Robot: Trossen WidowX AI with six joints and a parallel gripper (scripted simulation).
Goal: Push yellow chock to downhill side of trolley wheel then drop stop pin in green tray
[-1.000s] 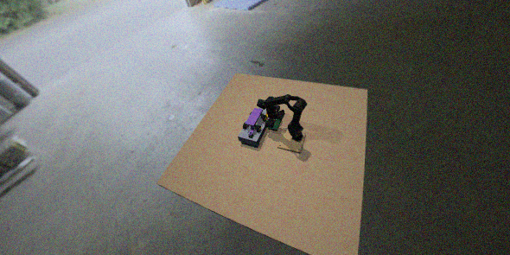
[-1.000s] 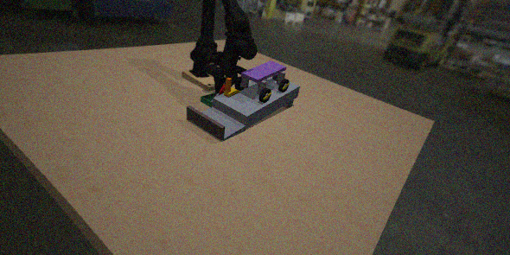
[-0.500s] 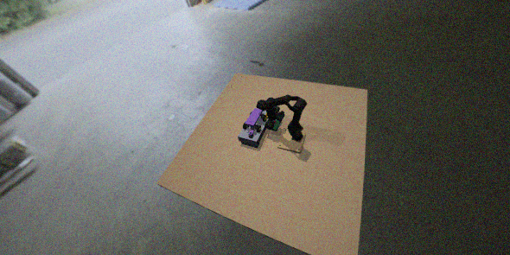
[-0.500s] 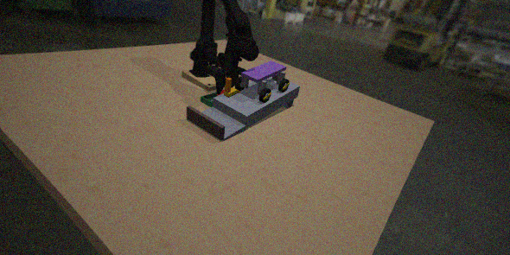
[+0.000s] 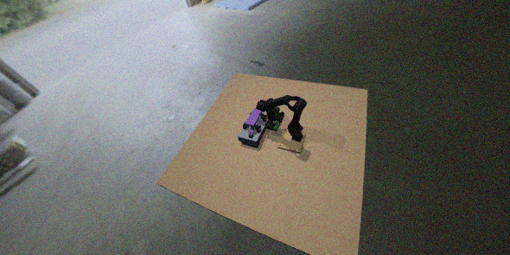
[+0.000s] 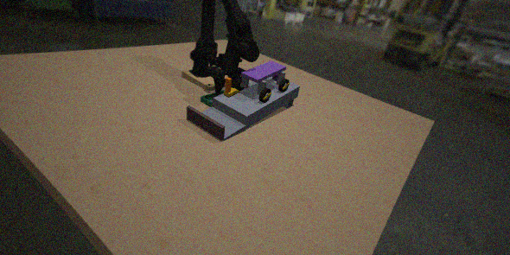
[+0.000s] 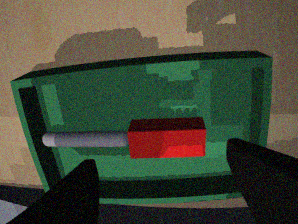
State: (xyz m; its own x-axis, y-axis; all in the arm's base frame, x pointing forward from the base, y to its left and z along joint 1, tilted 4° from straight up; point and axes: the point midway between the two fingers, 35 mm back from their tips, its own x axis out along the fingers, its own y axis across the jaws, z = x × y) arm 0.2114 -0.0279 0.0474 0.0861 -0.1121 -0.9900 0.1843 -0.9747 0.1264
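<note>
Right now my gripper tip is 20 mm to the left of the red-headed stop pin and 20 mm above it. The rest, counted from my gripper tip: dark lip (170 mm to the right, 150 mm ahead); then yellow chock (70 mm ahead, 60 mm above, 10 mm to the right); then trolley (100 mm to the left, 100 mm ahead, 90 mm above).
</note>
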